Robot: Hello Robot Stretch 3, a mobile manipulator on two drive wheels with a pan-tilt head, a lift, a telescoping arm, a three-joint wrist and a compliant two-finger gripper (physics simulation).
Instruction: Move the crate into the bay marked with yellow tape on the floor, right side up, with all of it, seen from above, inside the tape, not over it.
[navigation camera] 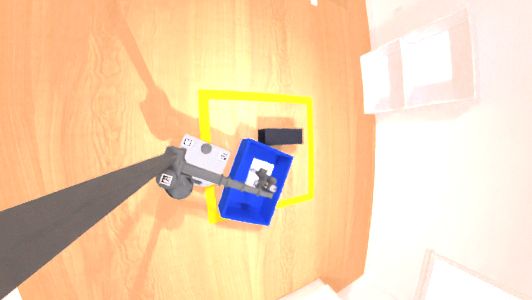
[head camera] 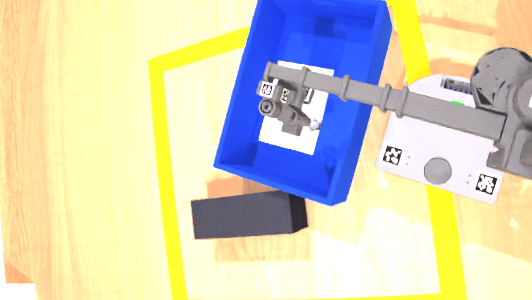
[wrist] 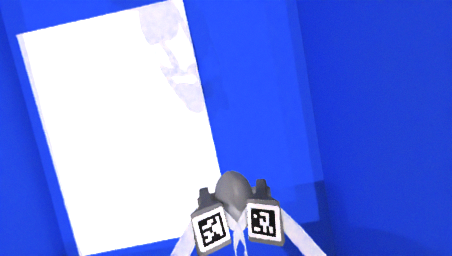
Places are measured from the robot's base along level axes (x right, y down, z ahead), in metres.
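Pixels of known places: gripper, between the fingertips: point(navigation camera: 252, 169) point(head camera: 315, 125) point(wrist: 233, 189); robot's base, origin of its link: point(navigation camera: 205, 148) point(head camera: 436, 170).
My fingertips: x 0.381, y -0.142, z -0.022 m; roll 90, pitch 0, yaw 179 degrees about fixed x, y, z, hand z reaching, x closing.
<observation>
For each thing: its top centre in the pictures, then the offset to it from my fingertips.
- blue crate, centre of its top: point(wrist: 30, 79) point(head camera: 294, 88) point(navigation camera: 259, 185) dx +0.071, dy -0.079, dz -0.087 m
- black block, centre of its top: point(head camera: 238, 216) point(navigation camera: 285, 136) dx +0.153, dy -0.019, dz +0.351 m
The blue crate point(head camera: 235, 120) point(navigation camera: 282, 170) point(wrist: 380, 125) is right side up, with a flat white rectangle point(head camera: 271, 142) point(wrist: 115, 125) on its inner bottom. The crate stands slanted to the yellow tape point(head camera: 160, 125) point(navigation camera: 311, 150). Most of it appears inside the outline. In the navigation view its lower end overlaps the tape and sticks out past it. My gripper point(wrist: 233, 189) is shut, its fingertips together and empty, over the crate's inside. In the head and navigation views the wrist parts partly hide the fingertips. Height above the crate bottom is hard to tell.
A black block point(head camera: 242, 215) point(navigation camera: 282, 136) lies inside the tape, close beside the crate's end. My base point(head camera: 415, 162) point(navigation camera: 215, 162) covers part of the tape beside the crate's long side. The arm point(head camera: 365, 92) point(navigation camera: 215, 177) crosses the crate's near wall. Pale furniture stands beyond the floor's edge.
</observation>
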